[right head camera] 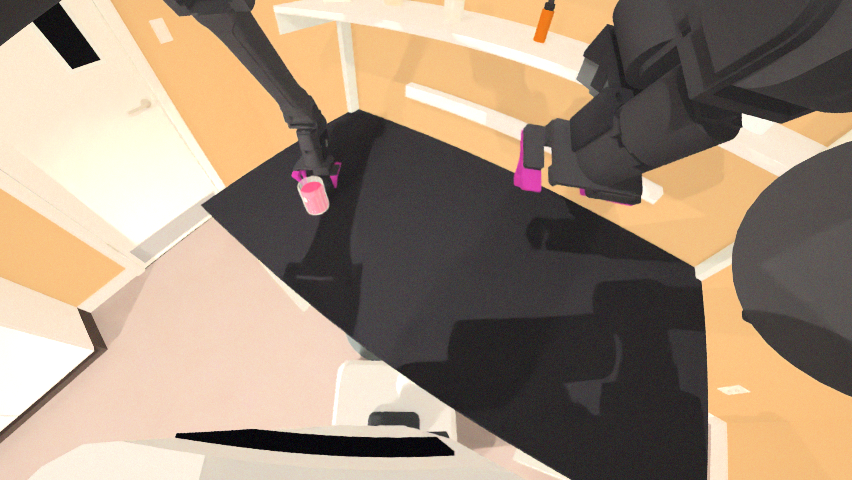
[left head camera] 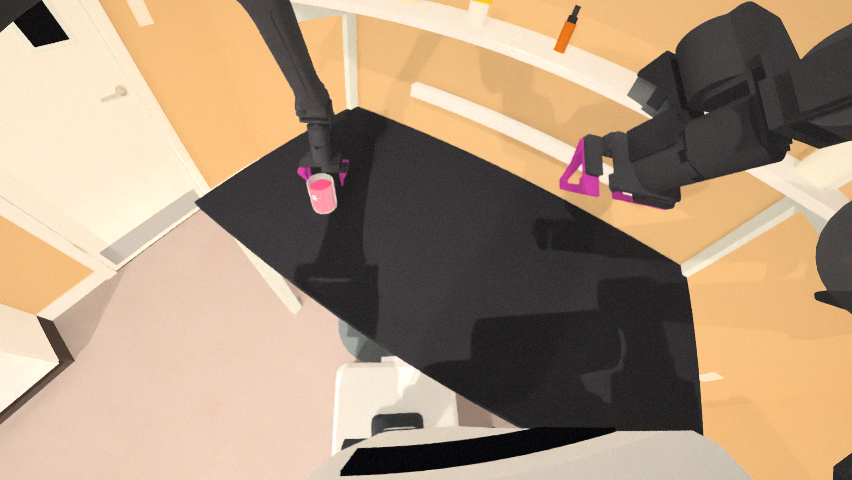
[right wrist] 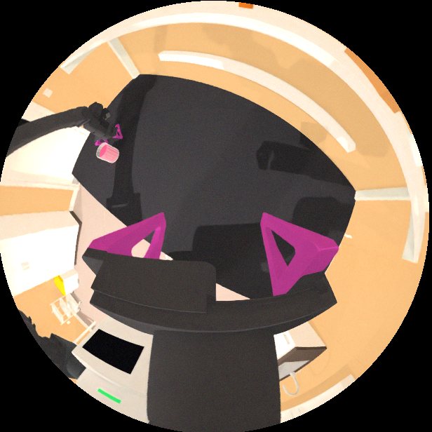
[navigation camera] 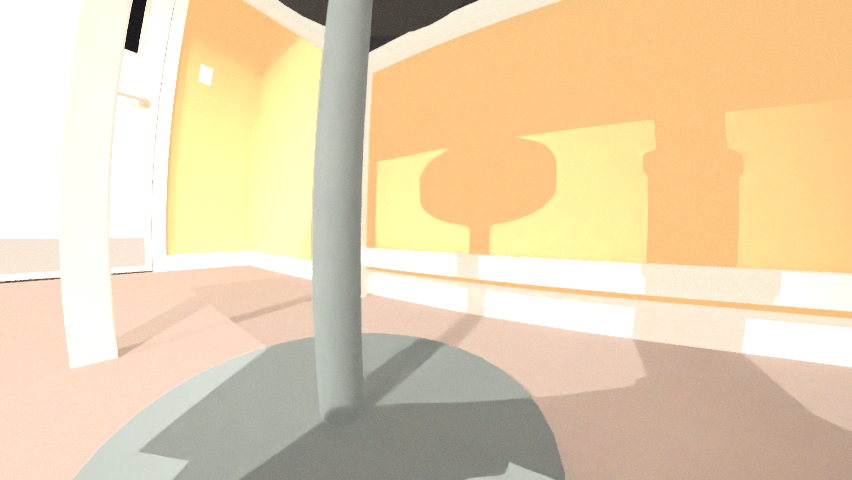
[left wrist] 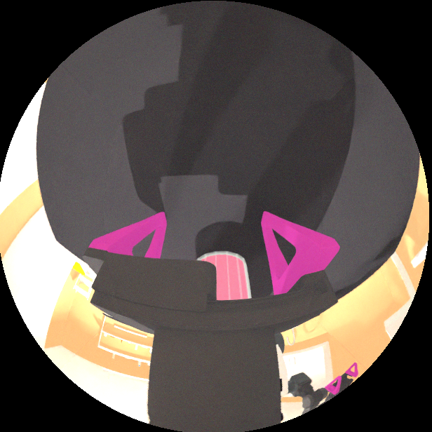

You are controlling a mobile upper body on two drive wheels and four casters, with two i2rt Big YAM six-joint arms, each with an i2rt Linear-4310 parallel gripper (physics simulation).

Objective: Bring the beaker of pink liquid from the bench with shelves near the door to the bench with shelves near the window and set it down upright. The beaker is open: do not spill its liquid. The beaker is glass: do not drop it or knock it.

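The glass beaker of pink liquid (left head camera: 322, 200) (right head camera: 314, 200) (left wrist: 231, 280) (right wrist: 108, 153) stands upright on the black bench top (left head camera: 447, 238) (right head camera: 441, 238) (right wrist: 200, 140), near its left end on the door side. My left gripper (left head camera: 324, 180) (right head camera: 316, 180) (left wrist: 213, 216) is open at the beaker. In the left wrist view the beaker shows between the spread magenta fingers, with gaps at both sides, and is partly hidden by the gripper body. My right gripper (left head camera: 605, 192) (right head camera: 557, 187) (right wrist: 212, 217) is open and empty, above the back edge of the bench, far from the beaker.
A white shelf (left head camera: 518, 44) (right head camera: 500, 50) runs behind the bench and bears an orange bottle (left head camera: 563, 38) (right head camera: 542, 25). The door (left head camera: 65, 137) (right head camera: 77, 149) is at the left. Under the bench, a grey post (navigation camera: 339, 208) rises from a round base (navigation camera: 441, 435), beside a white leg (navigation camera: 89, 208).
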